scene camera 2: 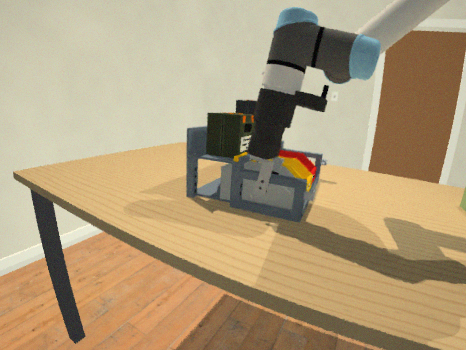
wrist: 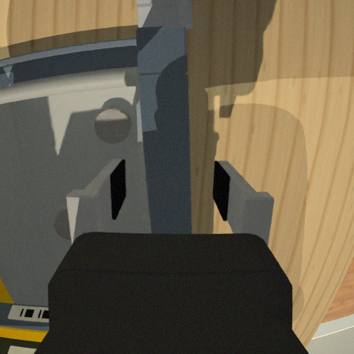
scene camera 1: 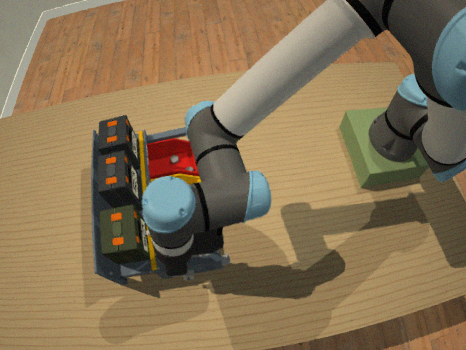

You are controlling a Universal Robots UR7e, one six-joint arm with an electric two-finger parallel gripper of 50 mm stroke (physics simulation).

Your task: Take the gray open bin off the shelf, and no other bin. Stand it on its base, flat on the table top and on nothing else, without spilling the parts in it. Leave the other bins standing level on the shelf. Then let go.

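Places are measured from the arm's base along level axes (x back, y right, z up), in millimetres.
Pixels of known places: gripper, fingertip midpoint: point(scene camera 2: 265, 189); arm's base, origin of the base link: point(scene camera 1: 392, 139).
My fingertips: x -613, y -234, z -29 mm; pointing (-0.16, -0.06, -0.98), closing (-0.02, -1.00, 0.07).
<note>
Ahead of a thing's pixels: the offset from my fingertips to its top centre. "spot": to the spot under its first point.
The gray open bin @[spot: dx +30, dy +13, dz -13 mm] point(scene camera 2: 280, 196) point(wrist: 30, 175) sits level in the lower tier of the blue-gray shelf point(scene camera 1: 95, 200) point(scene camera 2: 300, 200) point(wrist: 170, 150), at its near end; the arm hides most of it in scene camera 1. Round parts, one a gray disc point(wrist: 112, 126), lie on its floor. My gripper point(wrist: 169, 178) is open and empty, low over the shelf's end rail. In the wrist view its left finger is over the bin's inside and its right finger is outside the rail, above the table. In scene camera 2 a finger shows in front of the side frame.
A yellow bin @[dx -23, dy +181, dz +28 mm] point(scene camera 1: 187, 177) point(scene camera 2: 296, 172) and a red bin @[spot: dx -13, dy +327, dz -33 mm] point(scene camera 1: 172, 156) stand beyond the gray bin in the same tier. Two black cases @[dx -123, dy +295, dz +171 mm] point(scene camera 1: 114, 132) @[dx -117, dy +183, dz +181 mm] point(scene camera 1: 115, 175) and a dark green case @[dx -117, dy +64, dz +146 mm] point(scene camera 1: 117, 232) point(scene camera 2: 222, 134) stand on the upper tier. A green block point(scene camera 1: 360, 145) carries the arm's base.
</note>
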